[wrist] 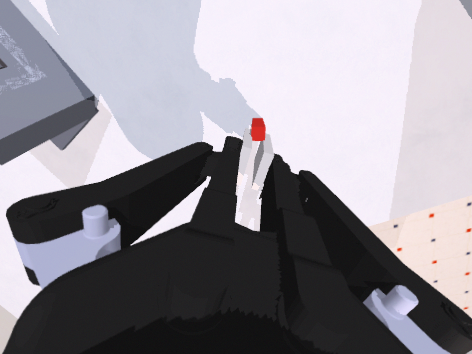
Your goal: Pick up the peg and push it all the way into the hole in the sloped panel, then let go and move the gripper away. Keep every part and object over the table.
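Places are measured from the arm's base along level axes (x right, y up, z back), in millimetres.
Where they show: gripper, fingertip midpoint: (253, 144).
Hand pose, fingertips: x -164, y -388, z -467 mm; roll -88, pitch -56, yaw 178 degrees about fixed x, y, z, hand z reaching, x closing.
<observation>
After its pixels a point has its place.
The red peg (258, 129) @(y -355, x -145, z -456 mm) is between the pale finger pads at the tips of my gripper (253, 144) @(y -388, x -164, z -467 mm), right of the middle of the wrist view. My gripper is shut on the peg, and a short red end sticks out past the pads. The rest of the peg is hidden by the pads. The grey sloped panel (37, 107) @(y -362, x -56, z -650 mm) is at the upper left, apart from the peg. Part of a dark opening (2, 64) @(y -367, x -10, z -663 mm) shows in its face at the left edge of the view, inside a scratchy pale outline.
A cream sheet with red and dark dots (412, 235) lies at the lower right. The gripper's shadow falls on the pale table (320, 60) @(y -435, x -109, z -372 mm) beyond the fingertips. A dark grey corner of something (467, 6) shows at the top right.
</observation>
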